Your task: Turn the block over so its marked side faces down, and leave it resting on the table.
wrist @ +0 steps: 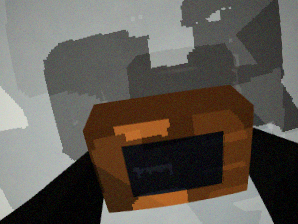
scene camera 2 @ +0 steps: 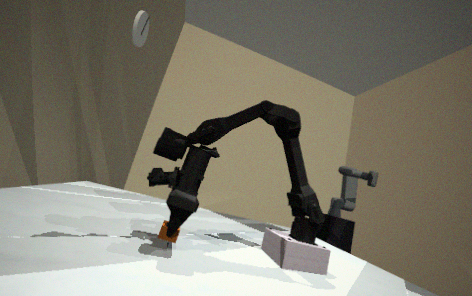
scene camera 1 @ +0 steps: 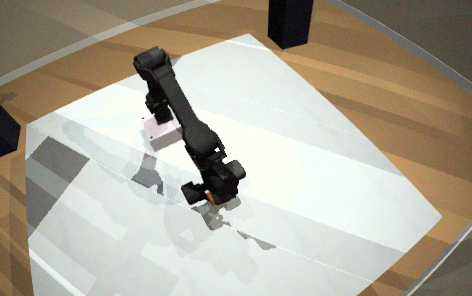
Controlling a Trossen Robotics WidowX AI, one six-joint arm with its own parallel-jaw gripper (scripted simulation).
Path:
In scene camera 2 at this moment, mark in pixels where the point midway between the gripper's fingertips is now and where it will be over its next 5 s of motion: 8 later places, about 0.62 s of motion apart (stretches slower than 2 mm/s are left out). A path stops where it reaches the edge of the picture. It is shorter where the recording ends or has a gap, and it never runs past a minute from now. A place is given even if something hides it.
The gripper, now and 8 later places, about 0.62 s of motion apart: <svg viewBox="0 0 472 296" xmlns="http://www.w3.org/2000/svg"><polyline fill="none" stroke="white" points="169,232 164,233 163,229 151,234 155,234 160,232 156,231 165,220 177,210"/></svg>

